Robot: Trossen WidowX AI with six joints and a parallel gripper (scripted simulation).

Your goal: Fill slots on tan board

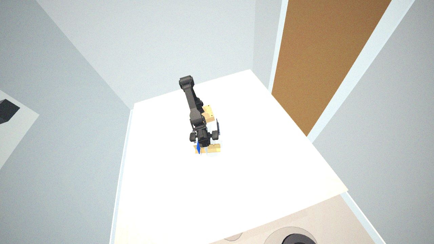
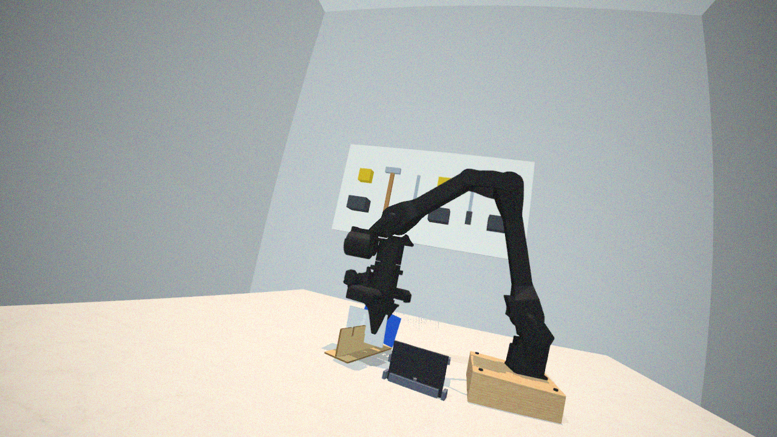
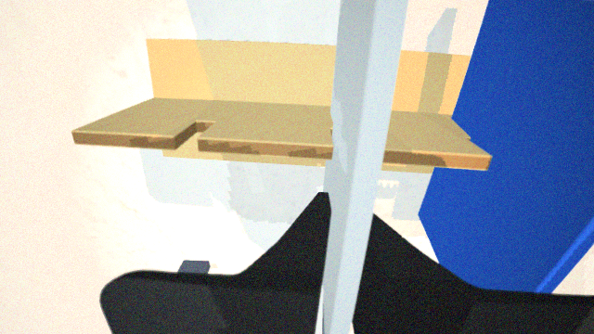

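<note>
My gripper tip is now 20 mm short of the tan board, 20 mm above it and 10 mm to the left of it. The rest, counted from my gripper tip: blue board: 60 mm to the right; then black board: 130 mm to the left, 90 mm behind, 20 mm below.
</note>
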